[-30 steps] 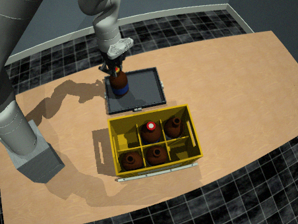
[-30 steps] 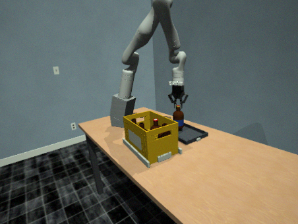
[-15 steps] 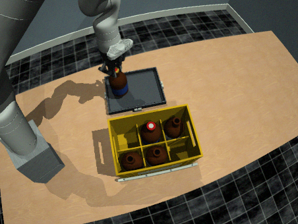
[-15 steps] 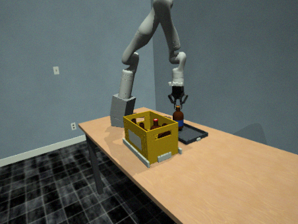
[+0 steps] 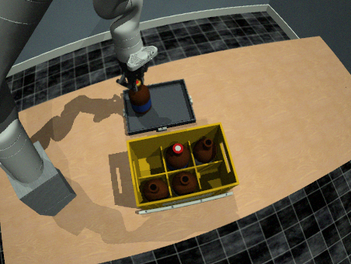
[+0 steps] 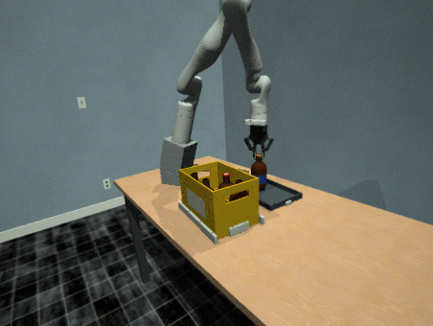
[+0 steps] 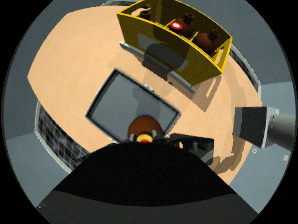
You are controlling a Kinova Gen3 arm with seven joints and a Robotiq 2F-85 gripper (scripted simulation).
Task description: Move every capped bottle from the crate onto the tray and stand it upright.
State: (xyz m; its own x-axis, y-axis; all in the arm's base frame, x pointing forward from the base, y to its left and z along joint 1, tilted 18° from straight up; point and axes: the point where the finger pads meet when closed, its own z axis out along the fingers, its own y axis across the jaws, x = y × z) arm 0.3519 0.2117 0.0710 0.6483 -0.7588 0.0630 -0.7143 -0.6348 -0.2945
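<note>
The yellow crate is 28 cm to the right of my hand, 9 cm below it and 7 cm ahead of it. The rest, counted from my hand: dark tray: 16 cm below, 6 cm ahead.
</note>
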